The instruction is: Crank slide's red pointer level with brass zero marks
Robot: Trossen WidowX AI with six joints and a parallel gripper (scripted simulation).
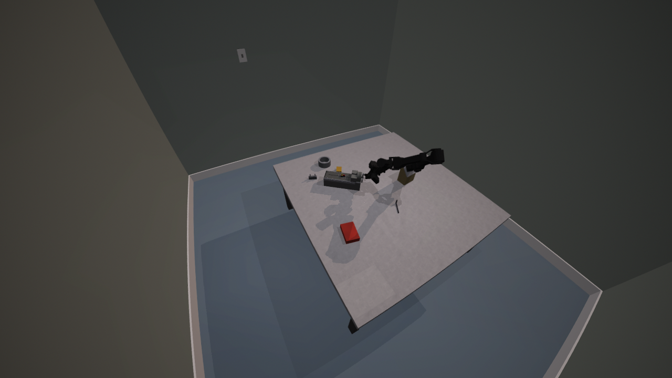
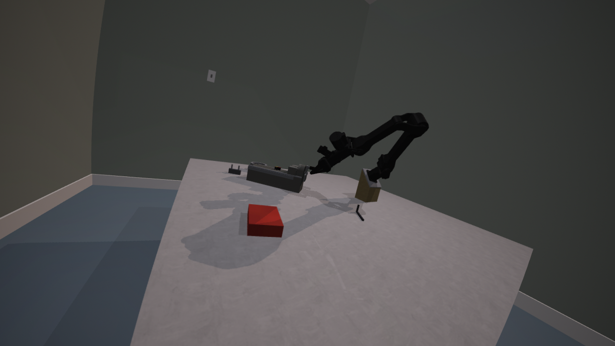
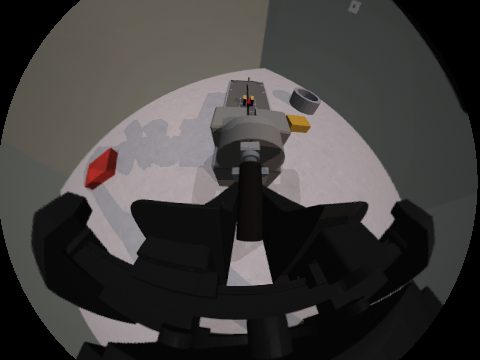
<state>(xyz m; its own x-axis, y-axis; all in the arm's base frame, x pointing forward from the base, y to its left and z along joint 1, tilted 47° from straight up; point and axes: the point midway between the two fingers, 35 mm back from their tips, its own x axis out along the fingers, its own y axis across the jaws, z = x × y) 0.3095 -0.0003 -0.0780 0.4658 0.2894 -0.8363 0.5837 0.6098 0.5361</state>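
Right now my gripper tip is 3 cm below the black crank handle, 1 cm to the right of it and 1 cm past it. Also, from my gripper tip: yellow block: 24 cm to the right, 8 cm below, 8 cm ahead; then red pointer: 12 cm ahead, 10 cm to the right, 1 cm below; then black bent key: 25 cm to the left, 10 cm behind, 8 cm below.
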